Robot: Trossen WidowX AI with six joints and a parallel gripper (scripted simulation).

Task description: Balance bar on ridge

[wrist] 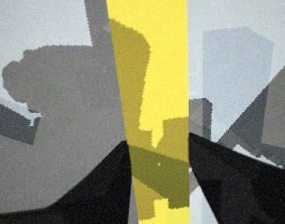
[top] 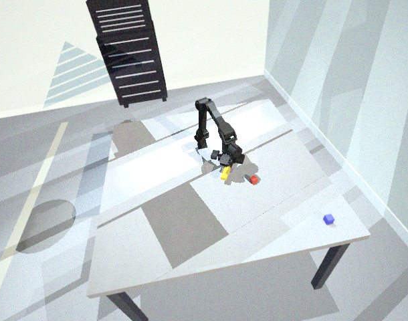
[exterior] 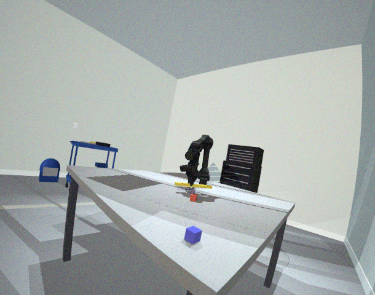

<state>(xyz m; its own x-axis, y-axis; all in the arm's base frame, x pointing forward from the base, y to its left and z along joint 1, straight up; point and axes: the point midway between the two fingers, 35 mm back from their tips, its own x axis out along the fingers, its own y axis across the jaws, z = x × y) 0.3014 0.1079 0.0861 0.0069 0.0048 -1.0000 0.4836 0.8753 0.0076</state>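
Right now my gripper tip is 3 cm past the yellow bar and 1 cm to the right of it. Round my gripper tip: blue cube 44 cm ahead, 39 cm to the left, 4 cm below; then red cube 11 cm ahead, 12 cm to the left, 4 cm below.
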